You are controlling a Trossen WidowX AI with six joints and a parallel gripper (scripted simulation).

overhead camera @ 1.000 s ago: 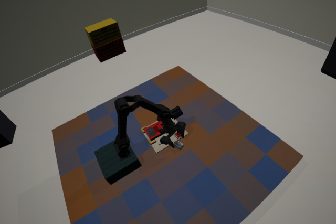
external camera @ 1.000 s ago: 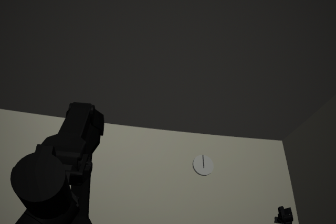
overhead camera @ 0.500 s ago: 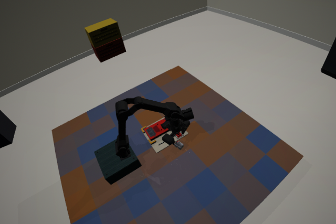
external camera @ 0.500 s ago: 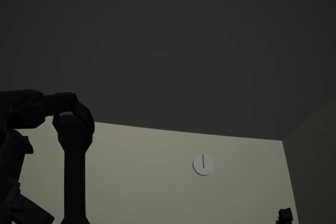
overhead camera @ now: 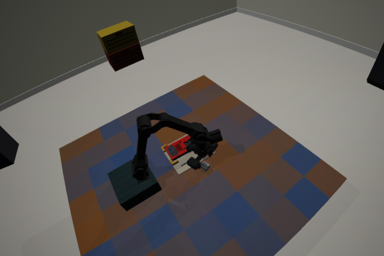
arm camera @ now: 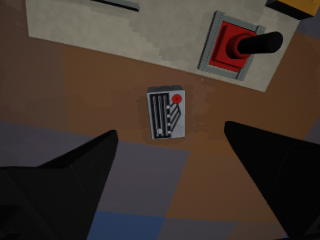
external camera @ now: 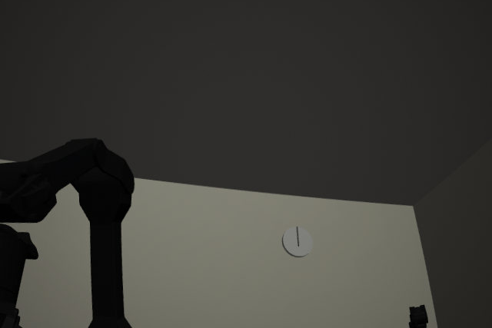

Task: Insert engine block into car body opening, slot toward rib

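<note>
The grey engine block is 4 cm below my gripper tip and 1 cm behind it.
</note>
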